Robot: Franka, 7 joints.
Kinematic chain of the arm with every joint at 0, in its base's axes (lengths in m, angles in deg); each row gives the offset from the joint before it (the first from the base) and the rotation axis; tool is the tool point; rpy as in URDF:
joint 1: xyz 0 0 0.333 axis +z
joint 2: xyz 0 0 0 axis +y
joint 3: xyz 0 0 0.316 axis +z
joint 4: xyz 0.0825 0 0 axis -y
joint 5: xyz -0.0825 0 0.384 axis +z
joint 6: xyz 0 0 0 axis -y
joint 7: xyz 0.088 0 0 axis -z
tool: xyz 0 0 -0.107 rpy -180 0 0
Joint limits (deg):
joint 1: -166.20..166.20
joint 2: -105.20..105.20
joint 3: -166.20..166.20
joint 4: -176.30..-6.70
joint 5: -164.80..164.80
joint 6: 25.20..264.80
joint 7: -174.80..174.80
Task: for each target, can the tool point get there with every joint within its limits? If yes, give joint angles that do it. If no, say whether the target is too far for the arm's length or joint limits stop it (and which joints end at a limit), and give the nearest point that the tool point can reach.
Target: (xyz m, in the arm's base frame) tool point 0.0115 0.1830 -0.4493
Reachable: no: joint limits stop it (at a limit: joint 2) | nearest point 0.0125 0.1983 -0.3540 | short by 0.097 m
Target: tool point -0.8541 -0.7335 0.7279
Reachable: no: too far | nearest point -0.6141 -0.5274 0.6170 | short by 0.335 m
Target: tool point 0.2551 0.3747 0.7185
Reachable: yes | joints -22.80 -28.73 68.68 -119.53 37.63 231.27 -147.82
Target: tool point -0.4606 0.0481 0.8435
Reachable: yes | joints 98.67 36.70 104.70 -66.93 44.92 72.67 -38.63
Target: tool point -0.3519 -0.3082 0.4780
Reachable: yes | joints 124.59 -82.28 59.30 -130.63 -97.22 201.28 42.39
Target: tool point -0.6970 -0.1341 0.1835
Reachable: yes | joints -120.29 88.63 -65.48 -92.37 41.81 195.43 23.82
